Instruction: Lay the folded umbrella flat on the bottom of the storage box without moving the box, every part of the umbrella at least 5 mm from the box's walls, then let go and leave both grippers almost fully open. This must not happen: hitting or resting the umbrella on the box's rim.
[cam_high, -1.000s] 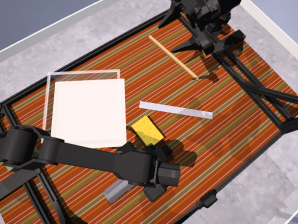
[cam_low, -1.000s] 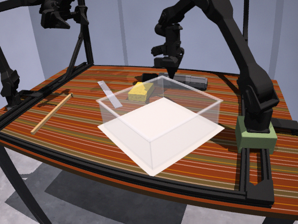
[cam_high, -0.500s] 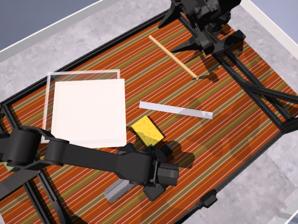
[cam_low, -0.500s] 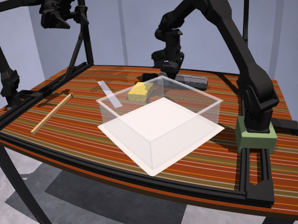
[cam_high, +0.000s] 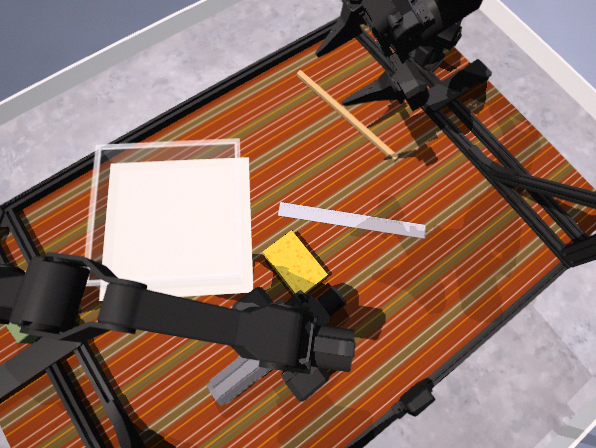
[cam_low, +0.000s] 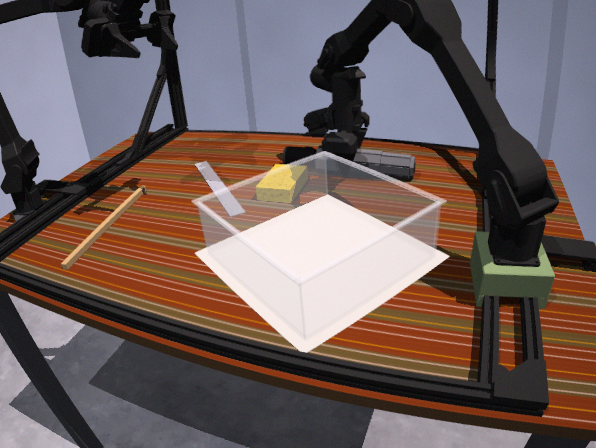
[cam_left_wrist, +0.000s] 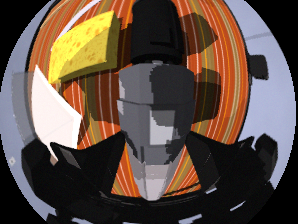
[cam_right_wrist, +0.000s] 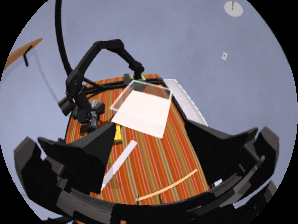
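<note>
The storage box lies 31 cm ahead of my left hand and 3 cm to the left of it. Round my left hand: grey ruler 11 cm ahead, 26 cm to the right, 4 cm below; then folded umbrella 2 cm below; then wooden stick 31 cm ahead, 40 cm to the right, 4 cm below.
</note>
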